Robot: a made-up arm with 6 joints.
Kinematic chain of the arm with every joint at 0, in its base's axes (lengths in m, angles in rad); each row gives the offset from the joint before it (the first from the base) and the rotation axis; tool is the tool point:
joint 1: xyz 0 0 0.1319 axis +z
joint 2: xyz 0 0.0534 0 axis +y
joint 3: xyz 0 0 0.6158 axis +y
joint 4: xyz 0 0 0.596 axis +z
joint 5: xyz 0 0 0 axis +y
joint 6: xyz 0 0 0.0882 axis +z
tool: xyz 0 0 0
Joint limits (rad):
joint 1: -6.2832..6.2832
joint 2: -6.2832..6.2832
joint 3: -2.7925..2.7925
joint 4: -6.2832..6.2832
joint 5: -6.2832..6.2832
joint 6: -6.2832..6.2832
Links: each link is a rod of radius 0.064 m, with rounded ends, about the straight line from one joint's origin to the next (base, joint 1, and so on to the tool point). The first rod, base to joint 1, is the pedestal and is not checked.
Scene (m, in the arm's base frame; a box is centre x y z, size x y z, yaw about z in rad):
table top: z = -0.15
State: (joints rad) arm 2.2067 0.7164 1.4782 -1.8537 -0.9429 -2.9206
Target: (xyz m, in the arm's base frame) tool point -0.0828 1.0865 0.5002
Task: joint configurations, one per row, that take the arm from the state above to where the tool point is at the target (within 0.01 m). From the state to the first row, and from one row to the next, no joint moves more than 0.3 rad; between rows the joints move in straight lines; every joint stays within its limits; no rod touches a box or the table.
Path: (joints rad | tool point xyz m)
1: 1.9852 0.7345 1.2821 -1.8386 -0.8887 -2.9206 | -0.5091 0.8607 0.2916
2: 1.7638 0.7526 1.0859 -1.8234 -0.8346 -2.9206 | -0.3156 1.0066 0.3923
3: 1.5423 0.7707 0.8898 -1.8083 -0.7804 -2.9206 | -0.0828 1.0865 0.5001

